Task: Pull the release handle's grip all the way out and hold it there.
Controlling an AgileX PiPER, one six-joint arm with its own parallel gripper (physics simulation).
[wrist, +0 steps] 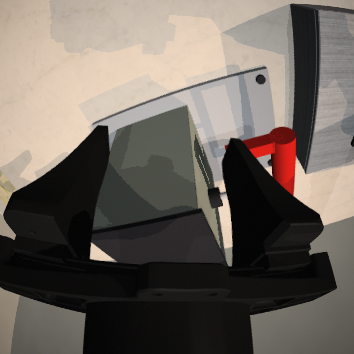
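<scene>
The red release handle [283,160] shows at the right of the wrist view, with a thick upright grip bar and an arm running left from its top. The right finger hides part of the handle, which lies outside the gap between the fingers. My gripper [167,144] is open, its black fingers wide apart. Between them in the view is a grey-green box [152,175] with a darker front face. A small dark knob [215,197] sticks out of its right side, near the right finger. Whether the fingers touch the box or the handle I cannot tell.
A pale grey mounting plate [250,100] with dark screws lies under and behind the box. A brushed-metal block [332,85] with a black edge stands to the right of the handle. A small yellowish object [5,187] shows at the left edge.
</scene>
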